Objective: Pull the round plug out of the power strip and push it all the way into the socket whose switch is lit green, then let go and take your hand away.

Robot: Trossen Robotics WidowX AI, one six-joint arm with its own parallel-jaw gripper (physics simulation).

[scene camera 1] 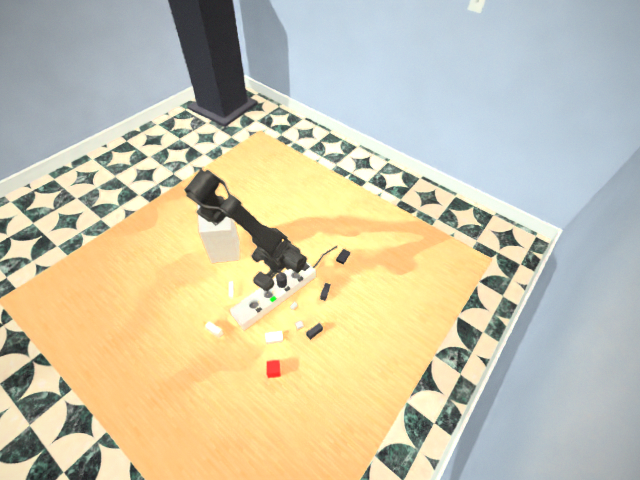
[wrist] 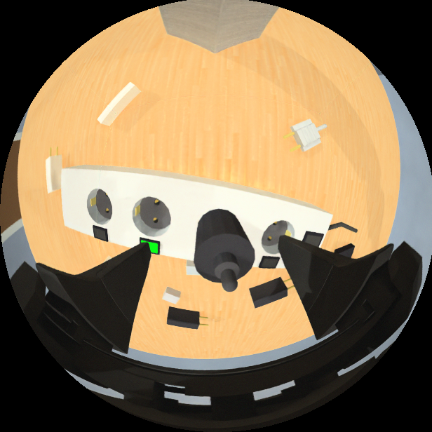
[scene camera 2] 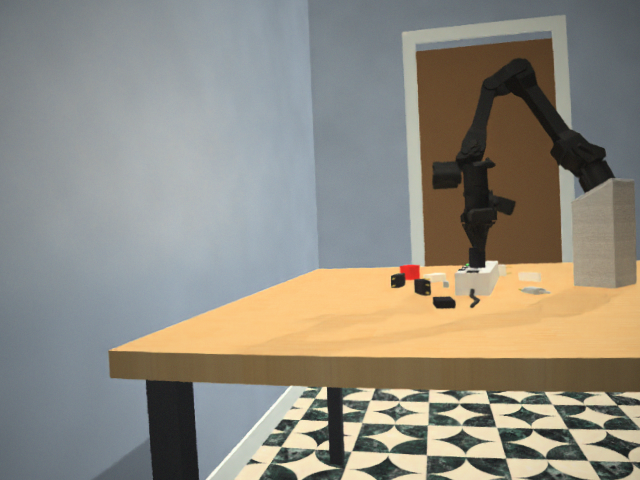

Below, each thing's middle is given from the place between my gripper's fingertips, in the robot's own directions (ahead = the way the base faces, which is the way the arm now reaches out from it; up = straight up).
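Labels:
There is the black round plug (wrist: 223,253), 2 cm below my hand, 1 cm ahead of it and 1 cm to the left of it. And I see the grey plug (wrist: 305,133), which, counted from my hand, is 8 cm below, with 9 cm behind and 13 cm to the left as well.

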